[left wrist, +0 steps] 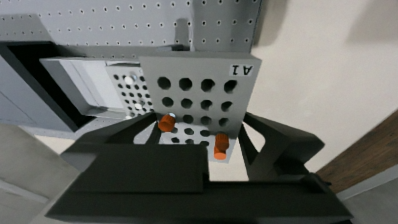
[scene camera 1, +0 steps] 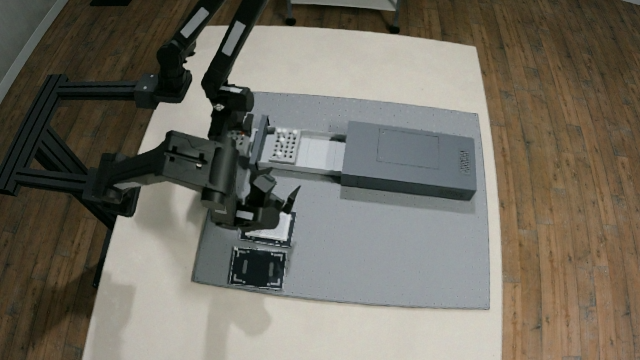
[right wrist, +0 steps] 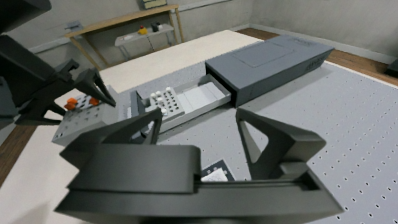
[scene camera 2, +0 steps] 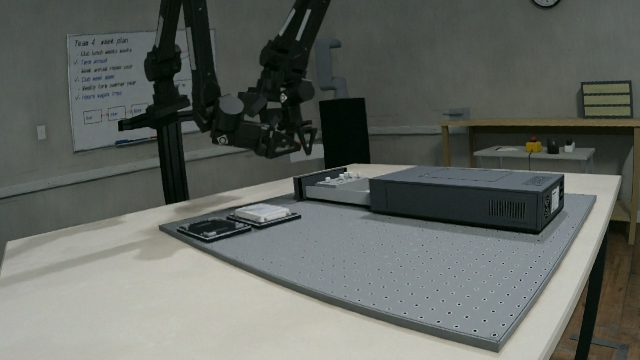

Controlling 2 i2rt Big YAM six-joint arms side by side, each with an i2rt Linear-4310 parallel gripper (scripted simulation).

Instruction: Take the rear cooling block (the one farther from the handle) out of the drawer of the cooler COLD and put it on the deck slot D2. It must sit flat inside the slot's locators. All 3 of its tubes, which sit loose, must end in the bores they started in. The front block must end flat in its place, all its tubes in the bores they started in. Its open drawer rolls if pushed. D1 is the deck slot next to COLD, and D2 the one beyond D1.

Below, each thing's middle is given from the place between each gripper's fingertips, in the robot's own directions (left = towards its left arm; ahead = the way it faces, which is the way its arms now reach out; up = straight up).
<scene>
My right gripper (scene camera 2: 296,144) is now 20 cm past the cooling block (left wrist: 209,92), 14 cm to the right of it and 4 cm above it. Also, from my right hand: drawer (scene camera 1: 319,152): 2 cm behind, 19 cm to the left, 14 cm below; deck slot D2 (scene camera 1: 257,274): 4 cm behind, 23 cm to the right, 17 cm below.
Now: the cooling block right at my left hand. From my left hand the other things lie so: drawer: 180 mm ahead, 90 mm below, 50 mm to the left; deck slot D2: 370 mm to the right, 160 mm ahead, 120 mm below.
</scene>
